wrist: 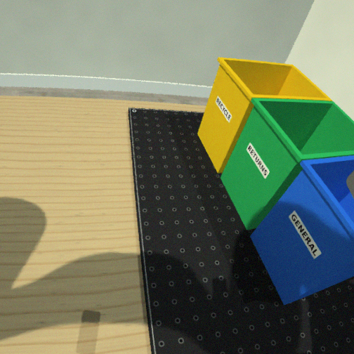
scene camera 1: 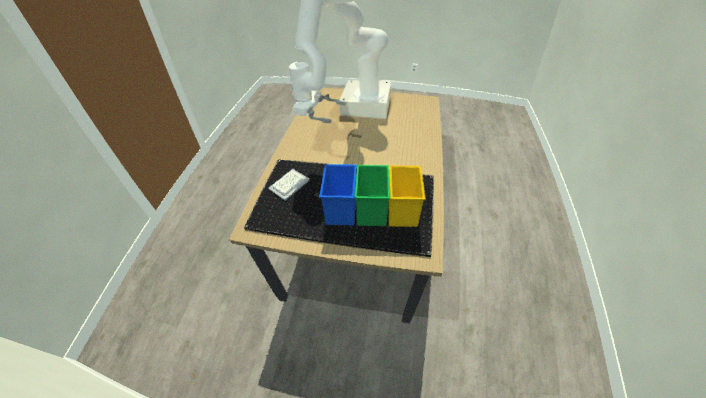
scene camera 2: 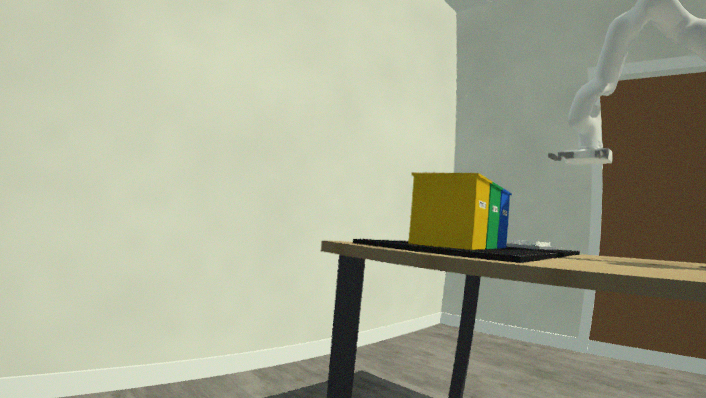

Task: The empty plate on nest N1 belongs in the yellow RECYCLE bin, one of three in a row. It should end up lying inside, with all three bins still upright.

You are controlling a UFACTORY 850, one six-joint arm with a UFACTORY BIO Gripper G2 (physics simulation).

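Note:
The white plate (scene camera 1: 289,181) (scene camera 2: 543,244) lies on its grey nest at the left of the black board, beside the row of bins; it does not show in the wrist view. The yellow RECYCLE bin (scene camera 1: 405,213) (scene camera 2: 442,212) (wrist: 226,132) stands upright at the row's far end from the plate. My gripper (scene camera 1: 337,112) (scene camera 2: 579,156) is open and empty, held sideways high above the wooden table, away from the plate and bins. A grey piece, perhaps a fingertip, shows at the wrist view's right edge.
The green RETURNS bin (scene camera 1: 372,213) (scene camera 2: 493,225) (wrist: 252,192) and blue GENERAL bin (scene camera 1: 340,213) (scene camera 2: 505,227) (wrist: 300,267) stand upright between the plate and the yellow bin. All three stand close together on the black board (scene camera 1: 380,240) (wrist: 170,180). The robot's base (scene camera 1: 364,107) is at the table's far end.

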